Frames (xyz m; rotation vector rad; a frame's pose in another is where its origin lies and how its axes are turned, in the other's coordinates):
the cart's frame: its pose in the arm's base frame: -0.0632 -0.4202 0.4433 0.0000 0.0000 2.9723
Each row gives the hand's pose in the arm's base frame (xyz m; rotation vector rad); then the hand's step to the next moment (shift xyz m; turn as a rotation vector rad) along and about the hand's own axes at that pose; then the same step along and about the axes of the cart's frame.
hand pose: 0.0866 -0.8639 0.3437 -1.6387 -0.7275 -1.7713
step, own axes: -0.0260 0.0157 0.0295 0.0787 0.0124 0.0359
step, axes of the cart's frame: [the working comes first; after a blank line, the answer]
step, axes of the arm's base frame: 0.0325 0.0134 -0.0236 0.0293 0.0132 0.0813

-0.0297 -0.0187 -0.0236 -0.0267 -0.0179 0.0813
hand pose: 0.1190 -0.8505 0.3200 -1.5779 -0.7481 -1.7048
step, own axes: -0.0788 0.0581 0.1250 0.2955 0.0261 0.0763
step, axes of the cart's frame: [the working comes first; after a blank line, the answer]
step, axes of the arm's base frame: 0.1235 0.0726 -0.0686 0.0587 0.0152 0.3002

-0.1095 -0.0923 -0.0686 -0.0553 -0.0249 0.3002
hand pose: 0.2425 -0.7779 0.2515 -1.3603 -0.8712 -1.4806
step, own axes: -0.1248 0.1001 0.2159 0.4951 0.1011 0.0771
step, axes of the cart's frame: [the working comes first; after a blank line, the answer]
step, axes of the arm's base frame: 0.1640 0.1875 -0.1008 0.1351 -0.0407 0.4913

-0.1300 -0.2124 -0.1008 -0.1401 0.0174 0.4913
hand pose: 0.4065 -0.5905 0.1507 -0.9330 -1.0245 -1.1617
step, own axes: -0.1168 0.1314 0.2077 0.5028 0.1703 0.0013
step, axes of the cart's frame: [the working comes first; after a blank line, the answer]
step, axes of the arm's base frame: 0.0892 0.2495 -0.0619 0.2147 -0.1037 0.4743

-0.0459 -0.2610 -0.0619 -0.2291 0.0660 0.4743
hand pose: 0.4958 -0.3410 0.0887 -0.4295 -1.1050 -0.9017
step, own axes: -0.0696 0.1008 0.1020 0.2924 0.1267 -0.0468
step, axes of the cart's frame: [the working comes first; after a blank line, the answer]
step, axes of the arm's base frame: 0.0106 0.1589 -0.0074 0.1745 -0.0774 0.2594

0.0163 -0.1584 -0.0074 -0.1851 0.0468 0.2594
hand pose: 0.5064 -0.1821 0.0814 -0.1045 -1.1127 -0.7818
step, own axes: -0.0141 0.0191 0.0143 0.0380 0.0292 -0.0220
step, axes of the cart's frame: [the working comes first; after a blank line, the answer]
step, axes of the arm's base frame: -0.0022 0.0276 0.0006 0.0426 -0.0078 0.0301

0.0068 -0.0269 0.0006 -0.0433 0.0005 0.0301
